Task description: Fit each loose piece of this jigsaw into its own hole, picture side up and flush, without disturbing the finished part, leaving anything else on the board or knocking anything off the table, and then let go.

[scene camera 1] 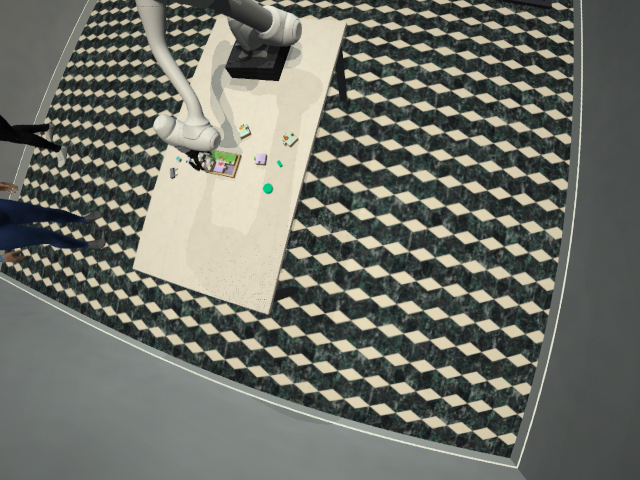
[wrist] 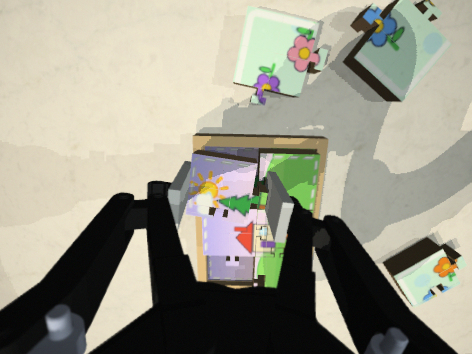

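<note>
The jigsaw board [scene camera 1: 236, 170] [wrist: 322, 170] has a wooden rim, green parts on one side and purple parts on the other. My gripper [scene camera 1: 206, 162] [wrist: 228, 181] is shut on the purple sun piece [wrist: 220, 170], picture side up. The piece is turned slightly against the board and overlaps its left rim in the wrist view. A darker purple area [wrist: 217, 270] shows at the board's lower left. Loose pale green pieces carry a pink and a purple flower [wrist: 272, 50], a blue flower [wrist: 420, 55], and an orange flower [scene camera 1: 244, 132] [wrist: 422, 277]. A lavender piece [scene camera 1: 261, 159] and another pale green piece [scene camera 1: 291, 139] lie right of the board.
A green disc [scene camera 1: 267, 188] and a small green block [scene camera 1: 279, 163] lie on the table [scene camera 1: 170, 242] near its right edge. A small teal item [scene camera 1: 178, 159] and a grey item [scene camera 1: 173, 172] lie near the left edge. The arm hides part of the table.
</note>
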